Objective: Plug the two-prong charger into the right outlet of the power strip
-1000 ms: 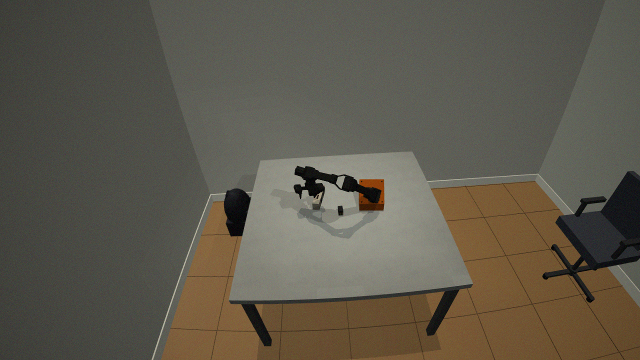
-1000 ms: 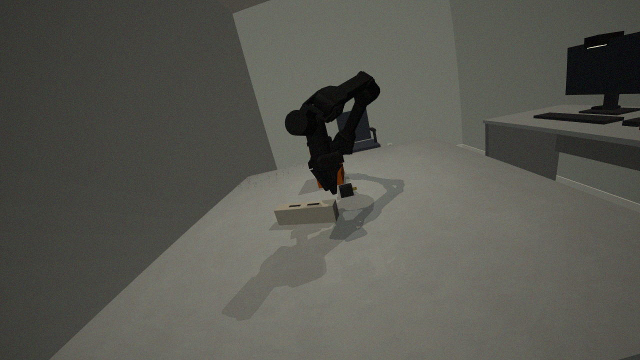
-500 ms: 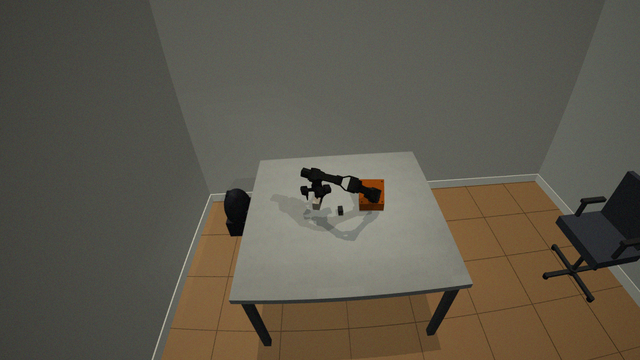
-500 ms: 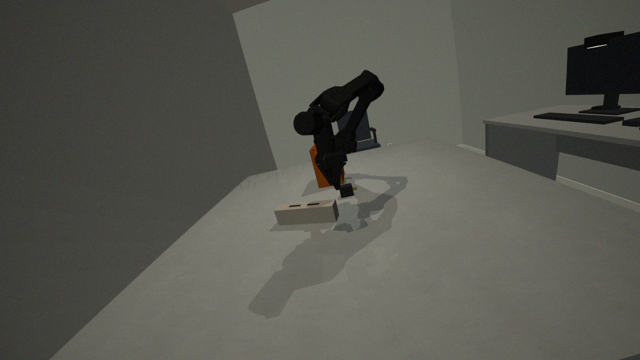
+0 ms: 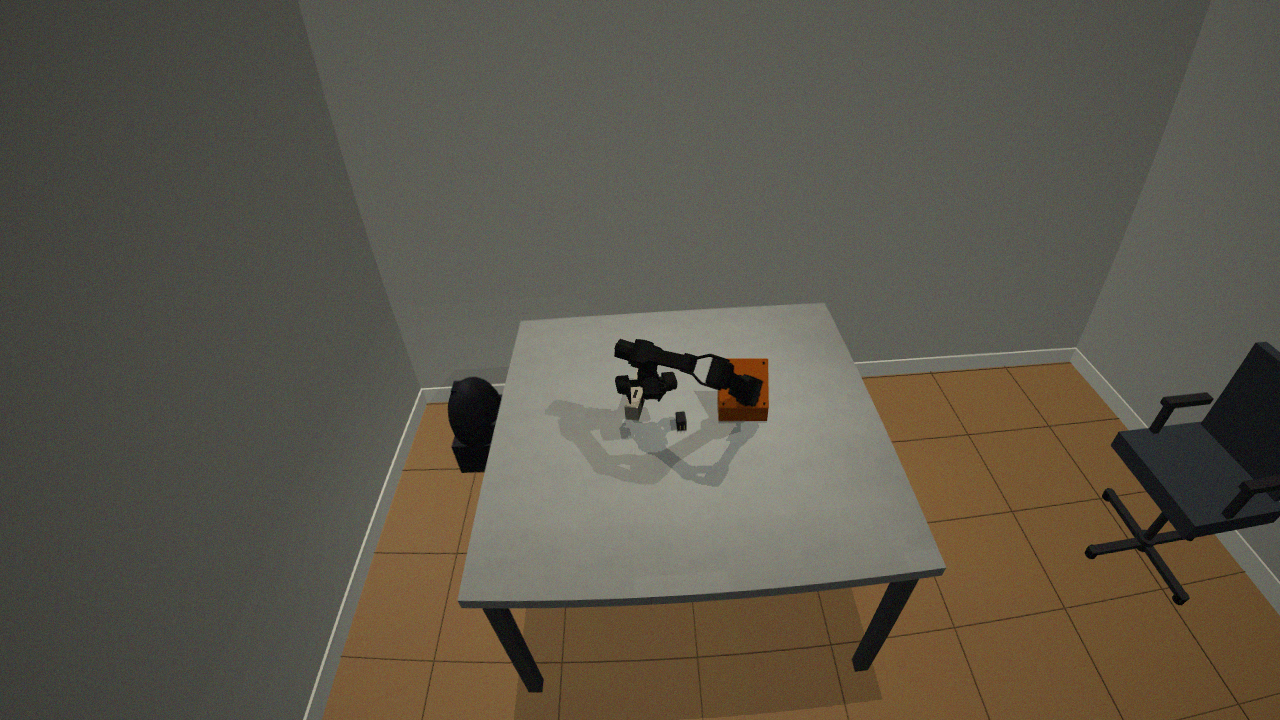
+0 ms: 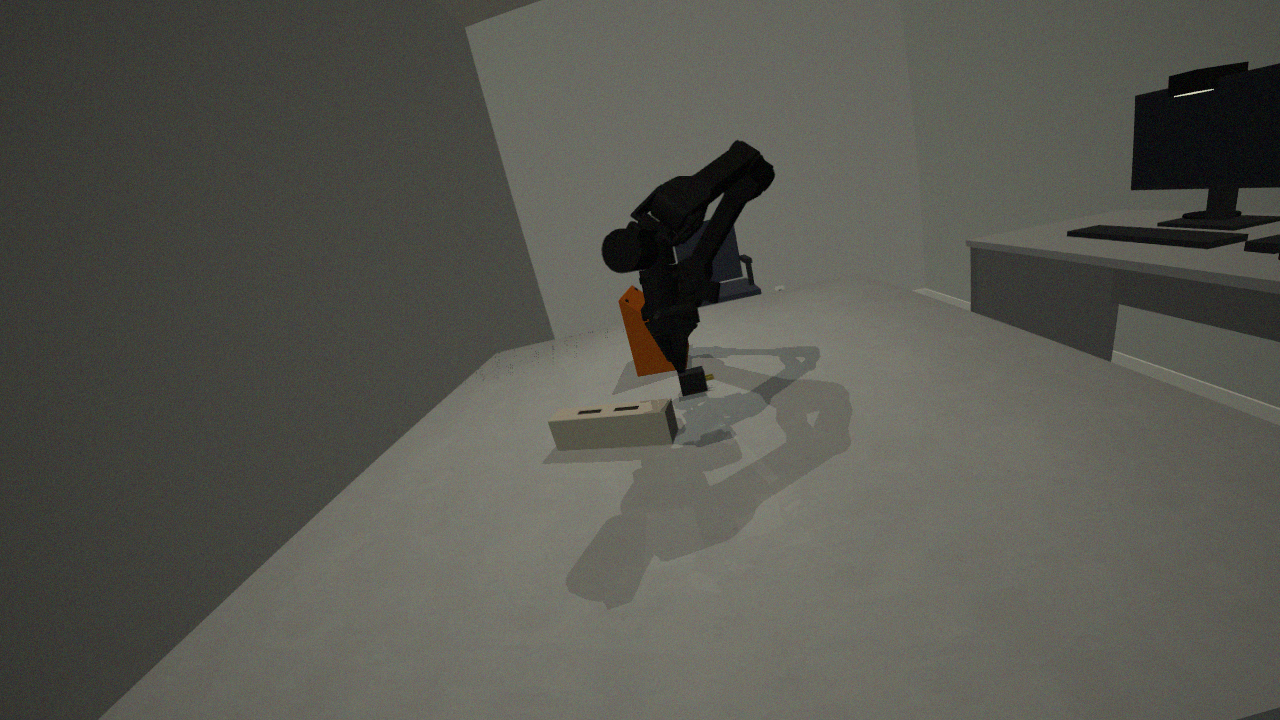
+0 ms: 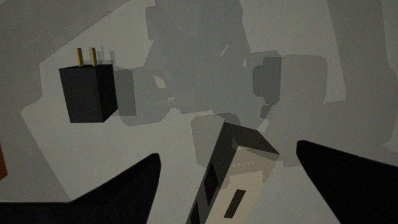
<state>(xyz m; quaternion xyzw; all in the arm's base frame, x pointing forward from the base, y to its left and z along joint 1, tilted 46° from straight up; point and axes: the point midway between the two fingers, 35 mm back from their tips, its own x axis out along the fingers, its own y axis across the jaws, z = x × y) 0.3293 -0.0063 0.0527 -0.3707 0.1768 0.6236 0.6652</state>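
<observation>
The two-prong charger is 12 cm behind my gripper tip, 8 cm below it and 3 cm to the left of it.
</observation>
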